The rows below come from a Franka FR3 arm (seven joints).
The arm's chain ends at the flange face. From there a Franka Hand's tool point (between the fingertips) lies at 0.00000 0.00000 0.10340 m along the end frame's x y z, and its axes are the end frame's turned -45 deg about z.
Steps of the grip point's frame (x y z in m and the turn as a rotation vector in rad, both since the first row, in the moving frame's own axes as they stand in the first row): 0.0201 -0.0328 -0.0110 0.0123 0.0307 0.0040; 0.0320 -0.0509 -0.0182 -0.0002 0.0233 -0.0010; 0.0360 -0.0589 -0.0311 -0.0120 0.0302 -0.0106
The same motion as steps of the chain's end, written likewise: -0.0103 -0.0343 -0.0109 0.0304 0.0130 0.0040; -0.0151 -0.0569 -0.0182 0.0163 0.0166 -0.0010; -0.0193 -0.0658 -0.0310 0.0129 0.0298 -0.0106
